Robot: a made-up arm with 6 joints.
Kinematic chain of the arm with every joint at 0, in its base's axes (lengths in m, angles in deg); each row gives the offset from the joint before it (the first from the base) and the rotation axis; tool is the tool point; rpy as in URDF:
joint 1: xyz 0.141 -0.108 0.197 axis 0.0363 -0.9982 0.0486
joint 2: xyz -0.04 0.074 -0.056 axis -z
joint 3: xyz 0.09 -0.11 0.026 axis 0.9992 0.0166 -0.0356
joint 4: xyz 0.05 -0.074 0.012 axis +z
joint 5: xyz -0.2 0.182 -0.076 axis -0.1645 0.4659 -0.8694
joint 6: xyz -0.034 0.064 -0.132 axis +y
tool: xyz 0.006 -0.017 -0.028 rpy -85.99 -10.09 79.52
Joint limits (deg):
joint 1: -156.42..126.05
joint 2: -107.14..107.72
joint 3: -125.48..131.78
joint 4: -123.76..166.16
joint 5: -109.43..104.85
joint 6: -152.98..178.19
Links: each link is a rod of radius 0.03 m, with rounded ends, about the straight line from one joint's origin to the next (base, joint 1, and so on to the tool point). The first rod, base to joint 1, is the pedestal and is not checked.
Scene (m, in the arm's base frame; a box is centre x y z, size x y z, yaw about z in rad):
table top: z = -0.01
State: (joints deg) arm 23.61 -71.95 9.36 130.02 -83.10 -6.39
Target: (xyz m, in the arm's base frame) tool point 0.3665 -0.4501 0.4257
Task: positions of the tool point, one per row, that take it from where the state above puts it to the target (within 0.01 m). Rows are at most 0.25 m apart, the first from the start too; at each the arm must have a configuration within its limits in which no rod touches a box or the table.
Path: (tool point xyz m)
1: 0.6233 -0.2289 0.2474
2: 0.5221 -0.3510 0.3691
3: 0.3665 -0.4501 0.4257

